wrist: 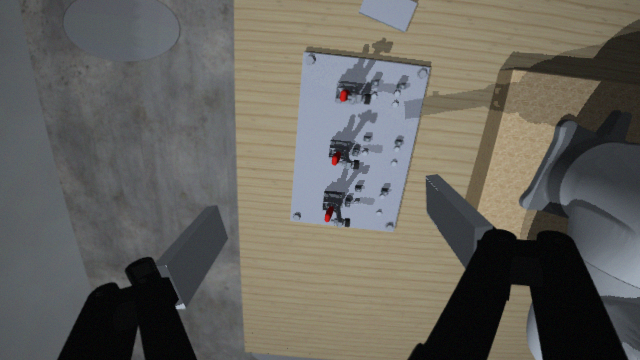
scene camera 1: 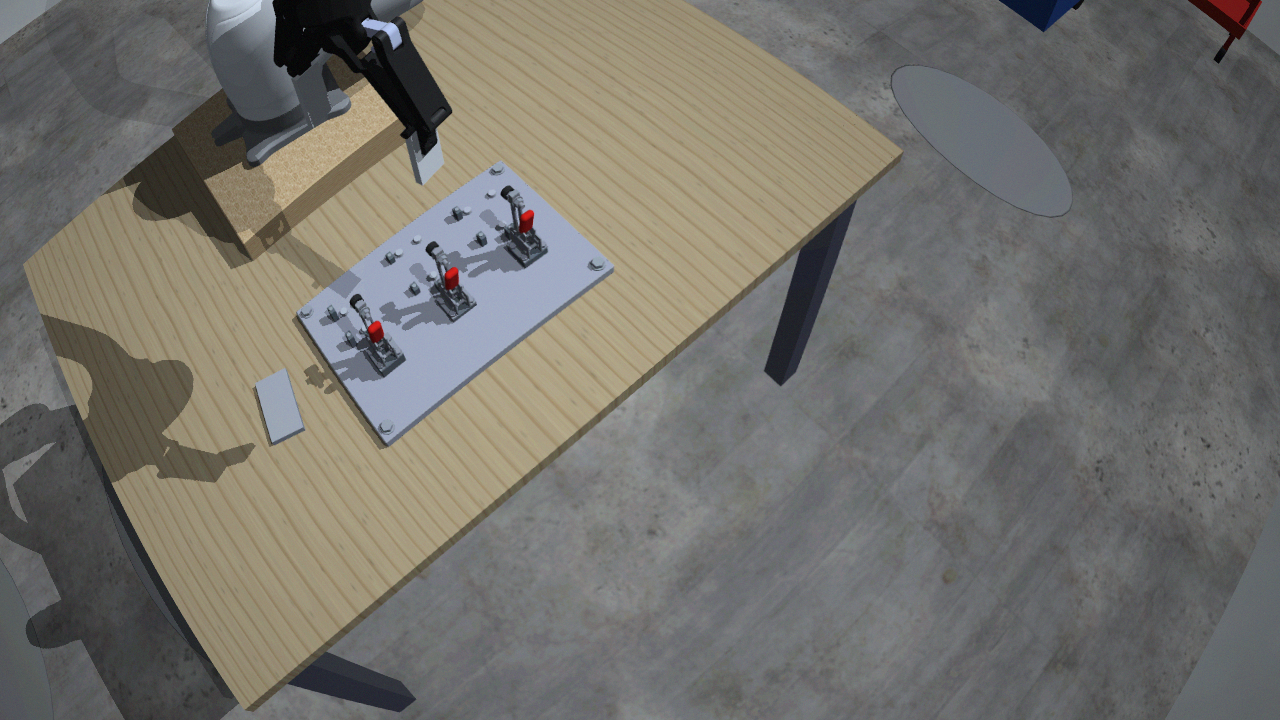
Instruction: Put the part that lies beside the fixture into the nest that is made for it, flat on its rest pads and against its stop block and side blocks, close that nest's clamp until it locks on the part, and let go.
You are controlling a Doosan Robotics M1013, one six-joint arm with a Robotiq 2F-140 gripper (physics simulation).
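Places are measured from the arm's base along level axes (x ahead, y left, z up), in centimetres.
Pixels of known places: gripper, between the fingertips: (wrist: 321, 209) (scene camera 1: 370, 142); arm's base, origin of its link: (wrist: 578, 175) (scene camera 1: 286, 104).
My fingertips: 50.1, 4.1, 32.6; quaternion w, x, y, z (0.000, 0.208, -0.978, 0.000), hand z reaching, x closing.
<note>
For each thing: its top centre in the pictures, then the offset to it from my fingertips, as dx, dy, dz. Level surfaces: height alone.
- flat grey plate, centre of its top: (scene camera 1: 278, 404) (wrist: 388, 7) -5.2, -22.3, -38.0
- fixture, centre of its top: (scene camera 1: 443, 287) (wrist: 353, 151) -6.9, +4.2, -37.5
- wooden table, height of its surface: dz -39.1
The part, a flat grey plate (scene camera 1: 280, 406) (wrist: 389, 12), lies on the table off the fixture's near-left end; the wrist view's top edge cuts it off. The fixture (scene camera 1: 483, 335) (wrist: 312, 115) is a grey board with three nests of small pads and blocks. Its three red-handled clamps (scene camera 1: 382, 349) (scene camera 1: 454, 295) (scene camera 1: 526, 240) (wrist: 341, 150) stand with their black-tipped arms raised. My gripper (wrist: 321, 209) is wide open and empty, high above the table. In the scene view one fingertip (scene camera 1: 427, 164) shows behind the fixture's back edge; the other cannot be made out.
The robot's base (scene camera 1: 255, 80) (wrist: 600, 185) stands on a wooden block (scene camera 1: 308, 165) (wrist: 505, 175) behind the fixture. Bolt heads stand at the board's corners. The wooden table (scene camera 1: 671, 134) (wrist: 280, 280) has its front edge beyond the clamps' handle side.
</note>
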